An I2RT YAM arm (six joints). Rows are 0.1 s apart.
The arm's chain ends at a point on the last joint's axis. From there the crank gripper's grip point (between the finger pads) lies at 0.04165 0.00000 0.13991 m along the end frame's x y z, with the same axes.
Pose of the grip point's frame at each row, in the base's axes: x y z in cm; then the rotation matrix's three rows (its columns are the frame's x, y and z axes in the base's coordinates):
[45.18 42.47 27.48], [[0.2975 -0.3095 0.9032], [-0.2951 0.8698 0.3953], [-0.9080 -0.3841 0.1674]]
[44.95 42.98 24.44], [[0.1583 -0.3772 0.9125], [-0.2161 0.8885 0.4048], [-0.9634 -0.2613 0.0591]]
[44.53 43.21 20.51], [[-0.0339 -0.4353 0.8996], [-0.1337 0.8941 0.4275], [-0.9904 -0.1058 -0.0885]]
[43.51 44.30 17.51], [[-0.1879 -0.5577 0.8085], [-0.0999 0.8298 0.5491], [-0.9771 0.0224 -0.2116]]
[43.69 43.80 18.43], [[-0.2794 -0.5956 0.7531], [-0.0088 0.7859 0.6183], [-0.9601 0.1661 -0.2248]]
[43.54 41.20 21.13], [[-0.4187 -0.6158 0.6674], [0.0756 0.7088 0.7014], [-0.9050 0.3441 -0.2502]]
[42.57 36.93 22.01], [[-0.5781 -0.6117 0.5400], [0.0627 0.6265 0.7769], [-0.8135 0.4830 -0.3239]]
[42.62 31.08 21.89], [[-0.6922 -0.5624 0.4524], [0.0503 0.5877 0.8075], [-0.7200 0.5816 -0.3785]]
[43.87 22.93 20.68], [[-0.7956 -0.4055 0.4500], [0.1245 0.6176 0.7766], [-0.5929 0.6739 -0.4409]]
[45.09 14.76 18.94], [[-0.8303 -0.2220 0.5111], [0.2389 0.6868 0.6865], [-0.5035 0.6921 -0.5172]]
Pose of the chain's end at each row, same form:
[31.30 38.17 28.92], [[0.2975 -0.3095 0.9032], [-0.2951 0.8698 0.3953], [-0.9080 -0.3841 0.1674]]
[31.52 38.22 27.63], [[0.1583 -0.3772 0.9125], [-0.2161 0.8885 0.4048], [-0.9634 -0.2613 0.0591]]
[32.08 37.79 25.87], [[-0.0339 -0.4353 0.8996], [-0.1337 0.8941 0.4275], [-0.9904 -0.1058 -0.0885]]
[32.98 37.03 24.54], [[-0.1879 -0.5577 0.8085], [-0.0999 0.8298 0.5491], [-0.9771 0.0224 -0.2116]]
[34.32 35.19 25.57], [[-0.2794 -0.5956 0.7531], [-0.0088 0.7859 0.6183], [-0.9601 0.1661 -0.2248]]
[35.95 31.07 28.40], [[-0.4187 -0.6158 0.6674], [0.0756 0.7088 0.7014], [-0.9050 0.3441 -0.2502]]
[37.42 25.80 29.93], [[-0.5781 -0.6117 0.5400], [0.0627 0.6265 0.7769], [-0.8135 0.4830 -0.3239]]
[39.17 19.57 30.18], [[-0.6922 -0.5624 0.4524], [0.0503 0.5877 0.8075], [-0.7200 0.5816 -0.3785]]
[40.89 11.55 29.32], [[-0.7956 -0.4055 0.4500], [0.1245 0.6176 0.7766], [-0.5929 0.6739 -0.4409]]
[41.40 4.16 28.27], [[-0.8303 -0.2220 0.5111], [0.2389 0.6868 0.6865], [-0.5035 0.6921 -0.5172]]

